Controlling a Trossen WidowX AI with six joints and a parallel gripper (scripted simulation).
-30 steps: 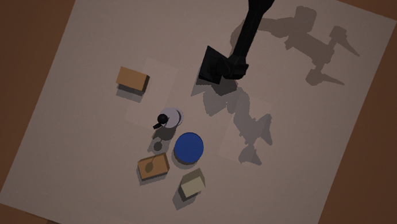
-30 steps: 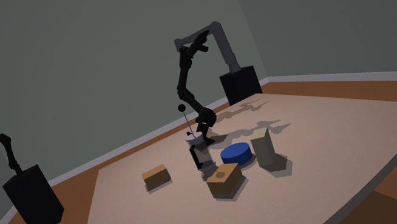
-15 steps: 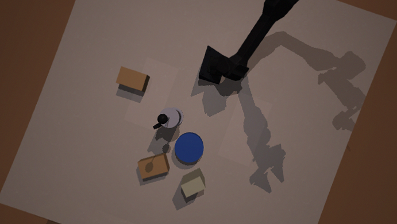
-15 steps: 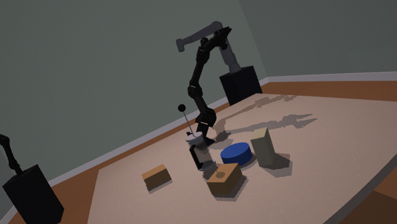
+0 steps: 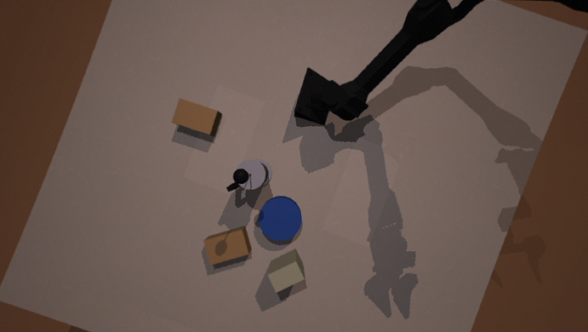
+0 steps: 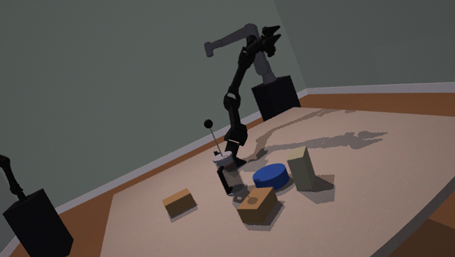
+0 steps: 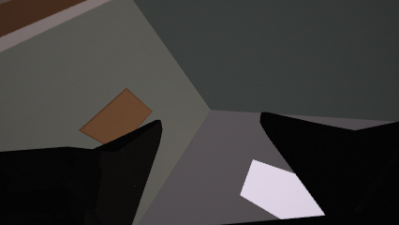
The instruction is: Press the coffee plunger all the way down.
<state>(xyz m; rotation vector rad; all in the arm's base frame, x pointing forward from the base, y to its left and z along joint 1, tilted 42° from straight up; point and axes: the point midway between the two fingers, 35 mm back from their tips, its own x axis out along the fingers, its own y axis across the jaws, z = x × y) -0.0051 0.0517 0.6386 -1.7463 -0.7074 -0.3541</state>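
Right now my gripper tip is 60 cm to the left of the coffee press, 37 cm above it and 23 cm short of it. Also, from my gripper tip: beige box 45 cm ahead, 44 cm below, 43 cm to the right.
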